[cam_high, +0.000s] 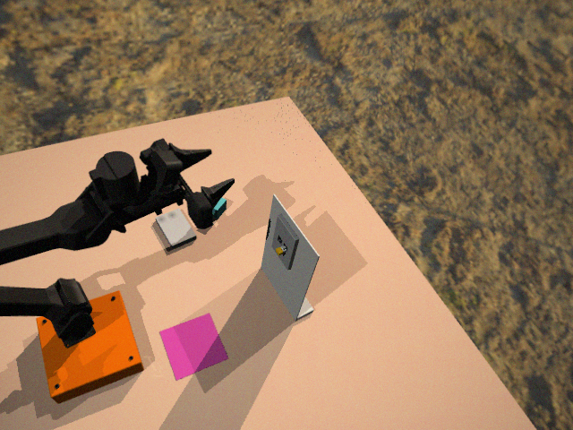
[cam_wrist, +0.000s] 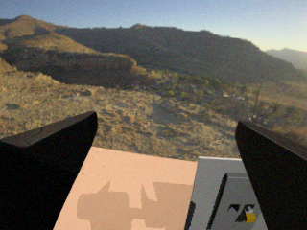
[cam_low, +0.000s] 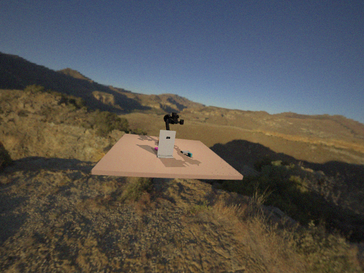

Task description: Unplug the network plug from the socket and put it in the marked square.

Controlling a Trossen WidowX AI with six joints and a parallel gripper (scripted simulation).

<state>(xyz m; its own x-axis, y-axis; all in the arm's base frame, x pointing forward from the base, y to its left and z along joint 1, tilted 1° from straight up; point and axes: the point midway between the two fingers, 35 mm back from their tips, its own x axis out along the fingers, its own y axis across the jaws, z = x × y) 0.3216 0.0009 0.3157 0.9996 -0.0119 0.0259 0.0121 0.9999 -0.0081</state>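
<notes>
The grey plug is 80 mm ahead of my gripper tip, 130 mm to the right of it and 160 mm below it. Also, from my gripper tip: upright panel 100 mm ahead, 130 mm to the right, 240 mm below; then grey flat block 40 mm behind, 170 mm to the left, 370 mm below; then teal cube 90 mm ahead, 160 mm to the left, 360 mm below.
</notes>
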